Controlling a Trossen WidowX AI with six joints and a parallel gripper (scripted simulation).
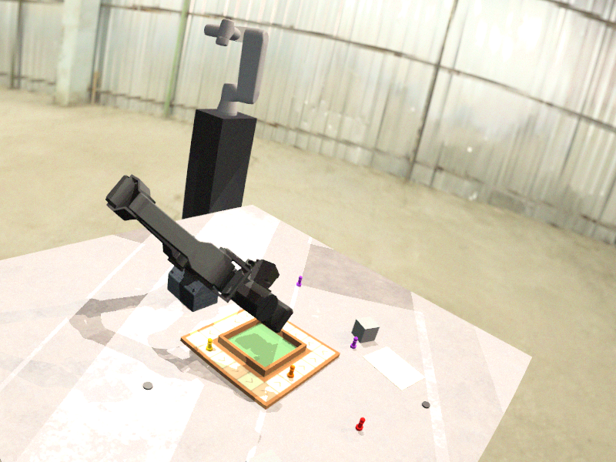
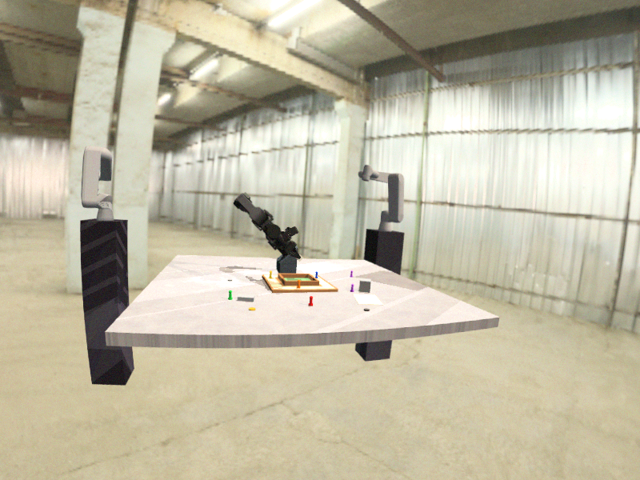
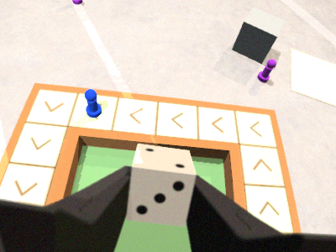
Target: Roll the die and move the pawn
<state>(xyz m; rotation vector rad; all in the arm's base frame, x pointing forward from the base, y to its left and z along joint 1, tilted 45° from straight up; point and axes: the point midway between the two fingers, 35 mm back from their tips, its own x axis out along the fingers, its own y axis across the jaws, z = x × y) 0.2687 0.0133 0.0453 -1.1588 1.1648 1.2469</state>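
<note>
My gripper tip is right at the white die. The rest, counted from my gripper tip: yellow pawn (120 mm to the right, 90 mm below, 60 mm behind); blue pawn (110 mm to the left, 90 mm below, 70 mm behind); orange pawn (120 mm ahead, 90 mm below, 20 mm to the right).
</note>
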